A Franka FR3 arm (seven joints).
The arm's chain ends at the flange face. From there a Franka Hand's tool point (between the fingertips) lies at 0.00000 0.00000 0.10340 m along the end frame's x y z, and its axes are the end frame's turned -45 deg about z.
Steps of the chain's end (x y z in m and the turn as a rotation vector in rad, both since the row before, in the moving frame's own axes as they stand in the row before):
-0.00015, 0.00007, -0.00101, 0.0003, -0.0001, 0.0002
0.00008, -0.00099, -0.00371, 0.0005, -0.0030, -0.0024
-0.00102, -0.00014, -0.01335, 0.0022, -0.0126, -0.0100
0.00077, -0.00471, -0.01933, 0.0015, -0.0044, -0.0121
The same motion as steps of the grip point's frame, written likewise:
-0.00014, -0.00009, -0.00101, 0.0003, 0.0001, 0.0002
0.00057, -0.00090, -0.00371, 0.0025, -0.0018, -0.0024
-0.00139, -0.00190, -0.01336, 0.0105, -0.0074, -0.0100
0.00366, -0.00322, -0.01933, 0.0042, -0.0021, -0.0121

